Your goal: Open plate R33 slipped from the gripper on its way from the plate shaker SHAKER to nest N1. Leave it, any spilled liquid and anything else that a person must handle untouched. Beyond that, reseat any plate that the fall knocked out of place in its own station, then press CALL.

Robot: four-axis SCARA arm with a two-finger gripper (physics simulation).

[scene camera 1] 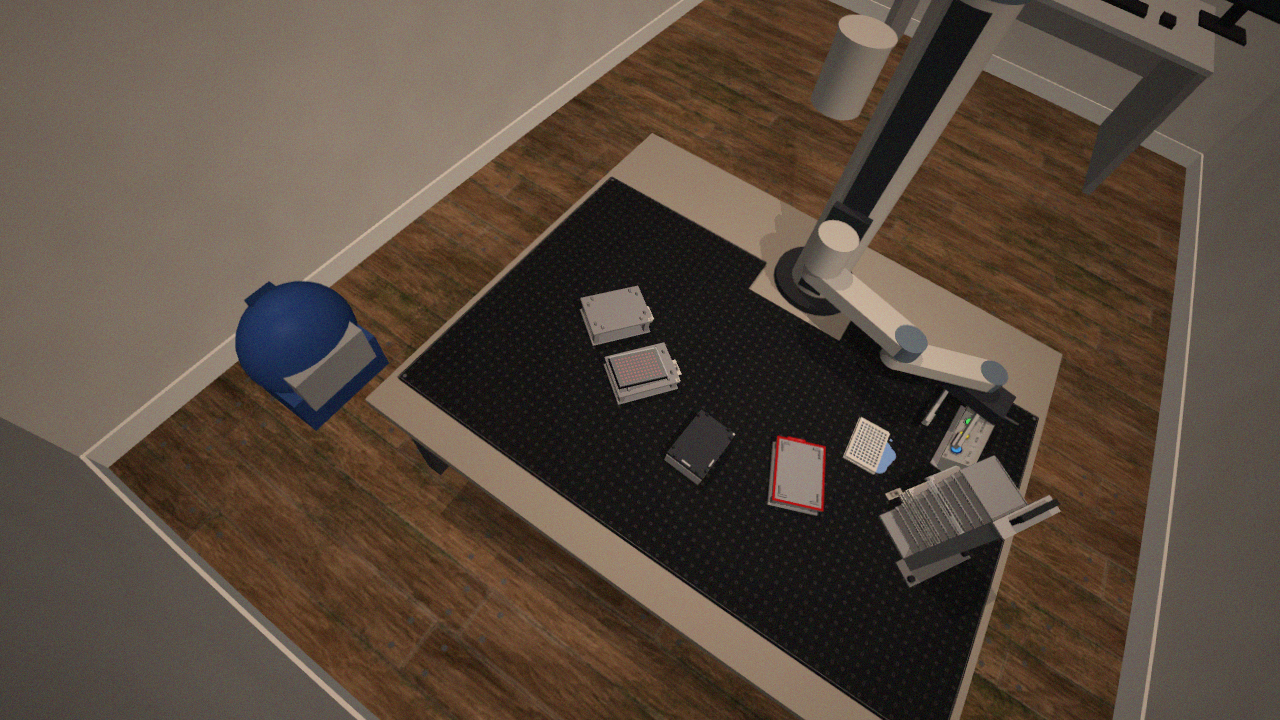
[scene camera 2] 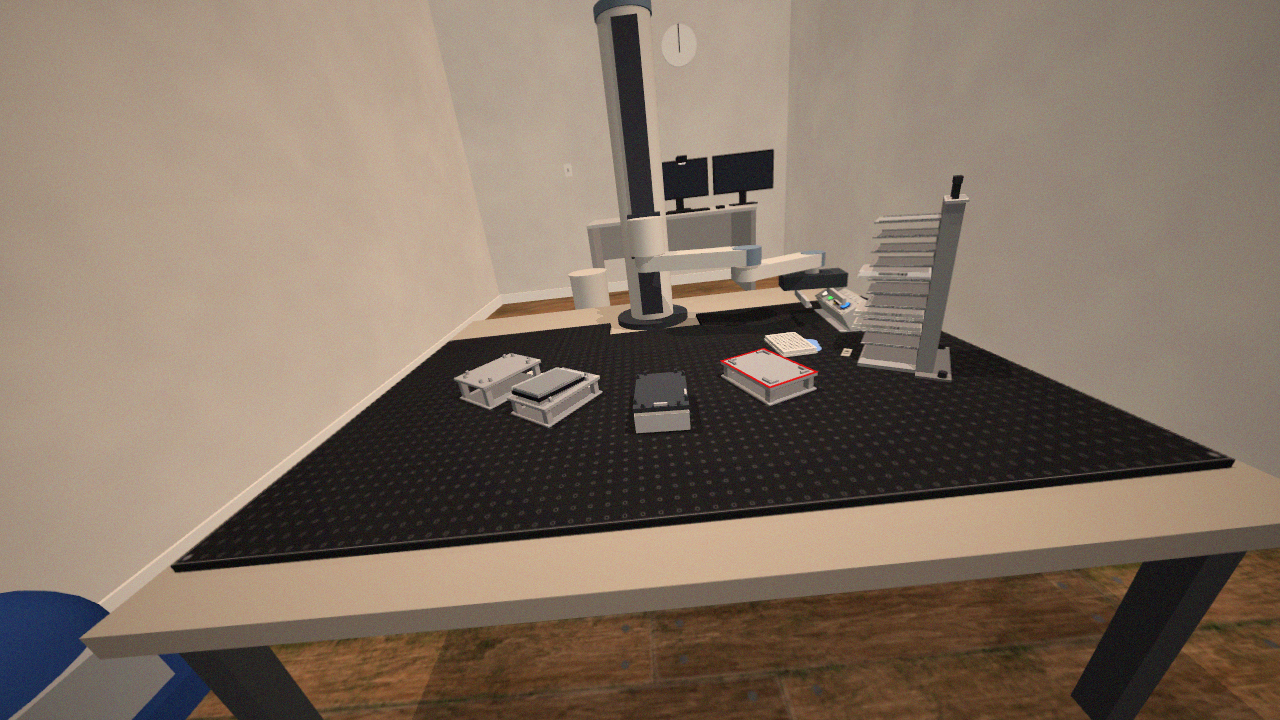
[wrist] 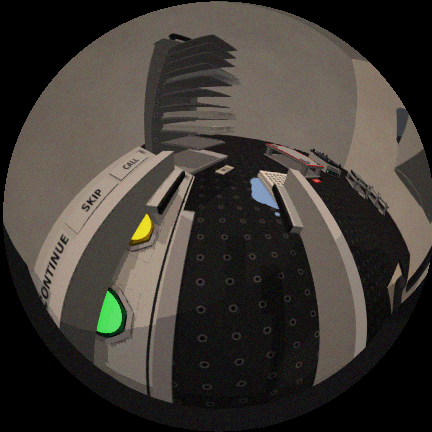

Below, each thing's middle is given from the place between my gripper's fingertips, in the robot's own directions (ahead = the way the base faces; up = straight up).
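Labels:
That is the dark box station [scene camera 2: 660, 403] I am looking at. Measured from my hand, the station is 36 cm ahead and 48 cm to the right, and it sits 4 cm below.

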